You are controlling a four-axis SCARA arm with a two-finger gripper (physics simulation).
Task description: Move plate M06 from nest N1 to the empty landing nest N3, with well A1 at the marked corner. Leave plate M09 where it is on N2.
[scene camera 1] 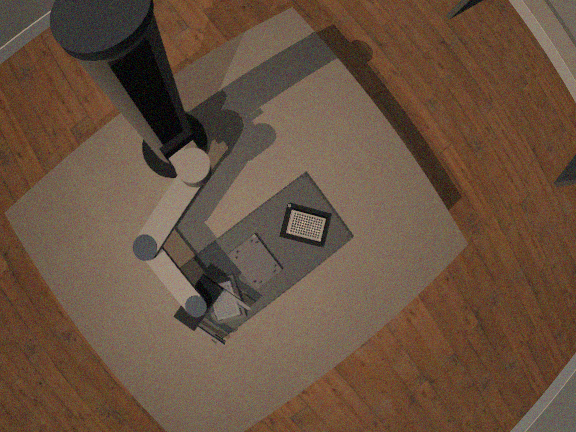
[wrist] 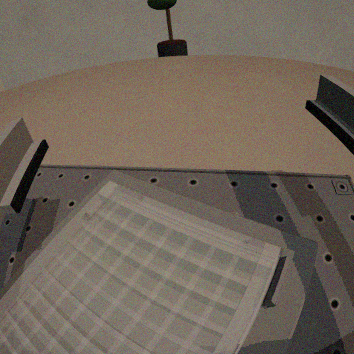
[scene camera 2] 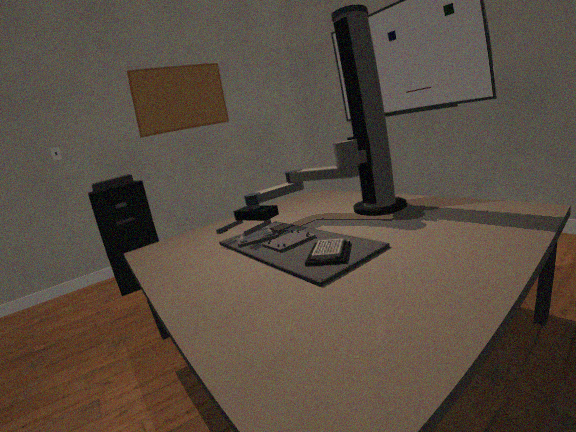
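A pale, clear gridded plate (scene camera 1: 227,307) (wrist: 165,265) sits on a grey nest at one end of the dark board (scene camera 1: 320,197) (scene camera 2: 367,246). My gripper (scene camera 1: 237,326) (scene camera 2: 230,236) (wrist: 179,99) is open and empty above that end, its fingers wide apart; in the wrist view the plate is skewed relative to them. The empty grey nest (scene camera 1: 256,261) (scene camera 2: 290,239) with small corner posts is in the middle of the board. A cream plate with many wells (scene camera 1: 306,225) (scene camera 2: 328,247) sits on a black nest at the other end. Plate and nest names are not readable, and no A1 mark is readable.
The arm's column (scene camera 1: 130,95) (scene camera 2: 367,110) stands on the table (scene camera 1: 390,240) (scene camera 2: 350,340) behind the board. The arm's links reach over the table beside the board. Shadows of the arm cross the board. A dark cabinet (scene camera 2: 125,225) and a potted plant (wrist: 172,48) stand beyond the table.
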